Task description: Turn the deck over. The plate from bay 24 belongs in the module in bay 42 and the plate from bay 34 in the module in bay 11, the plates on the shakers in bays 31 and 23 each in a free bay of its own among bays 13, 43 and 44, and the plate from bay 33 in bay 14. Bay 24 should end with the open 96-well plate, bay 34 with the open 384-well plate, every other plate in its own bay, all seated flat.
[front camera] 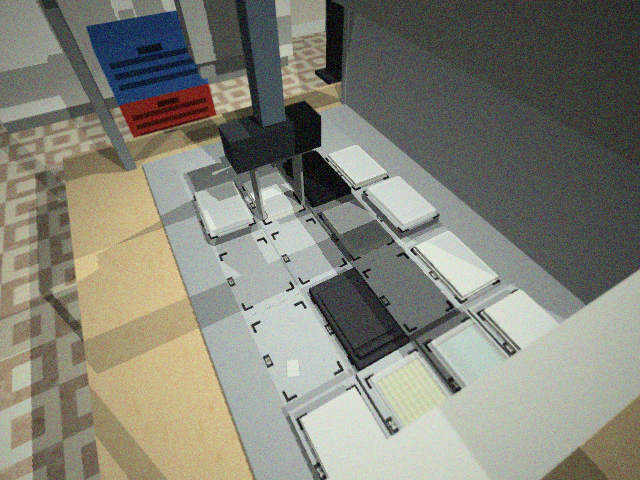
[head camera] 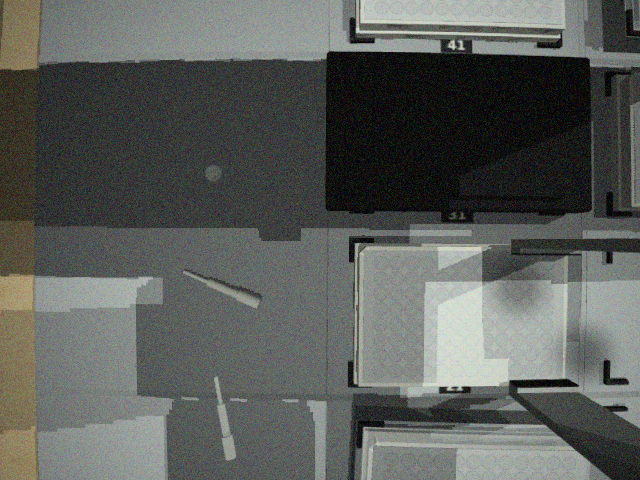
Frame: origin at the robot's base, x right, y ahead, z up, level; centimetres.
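Where they show: gripper, fingertip midpoint: point(front camera: 280, 206) point(head camera: 540, 317); robot's base, origin of the base link: point(front camera: 196, 204).
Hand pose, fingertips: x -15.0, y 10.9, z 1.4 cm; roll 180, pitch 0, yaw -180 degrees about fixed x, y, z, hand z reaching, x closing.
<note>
Things, the pixels of their top centre, and the offset from my fingertips. "spot": a spot on its surface instead.
- bay 31, middle of its top: point(head camera: 470, 123) point(front camera: 315, 170) dx -10.8, dy -4.9, dz +1.7 cm
- bay 23, middle of its top: point(front camera: 357, 308) dx -0.1, dy +28.6, dz +1.7 cm
- bay 11, surface spot: point(head camera: 516, 462) spot: dx +7.6, dy -2.2, dz +1.9 cm
- bay 42, surface spot: point(front camera: 400, 201) spot: dx -20.8, dy +12.5, dz +1.9 cm
- bay 43, surface spot: point(front camera: 454, 266) spot: dx -20.3, dy +29.2, dz +0.0 cm
- bay 44, surface spot: point(front camera: 519, 317) spot: dx -21.1, dy +42.1, dz +1.5 cm
- bay 14, surface spot: point(front camera: 341, 426) spot: dx +10.7, dy +41.8, dz +1.5 cm
- yellow gridded plate, middle of its top: point(front camera: 422, 403) dx +0.0, dy +44.6, dz +1.5 cm
- pale blue plate, middle of its top: point(front camera: 482, 364) dx -10.7, dy +44.6, dz +1.5 cm
- shaded plate, middle of its top: point(front camera: 355, 223) dx -10.7, dy +11.9, dz +0.0 cm
- small white square, surface spot: point(front camera: 293, 367) spot: dx +12.4, dy +31.0, dz -1.3 cm
My gripper point(front camera: 283, 209) point(head camera: 544, 315) is open and empty; its jaws are at the bay 22 end of the white plate point(front camera: 279, 195) point(head camera: 462, 315) in bay 21. Black shakers in bay 31 point(front camera: 324, 178) point(head camera: 454, 131) and bay 23 point(front camera: 356, 315) show no plate on top. The raised white stacks in bay 11 point(front camera: 224, 204) point(head camera: 516, 462) and bay 42 point(front camera: 400, 201) look level. White plates sit in bay 43 point(front camera: 454, 266), bay 44 point(front camera: 519, 317) and bay 14 point(front camera: 341, 426). A yellow gridded plate point(front camera: 410, 387) is in bay 24, a pale blue plate point(front camera: 467, 351) in bay 34.
A white plate point(front camera: 356, 164) point(head camera: 460, 10) sits in bay 41, and a shaded plate point(front camera: 356, 227) in bay 32. Bay 13 holds a small white square point(front camera: 293, 367). Loose tips point(head camera: 224, 291) point(head camera: 224, 426) lie on the deck. A pale beam point(front camera: 558, 372) hides the front right.
</note>
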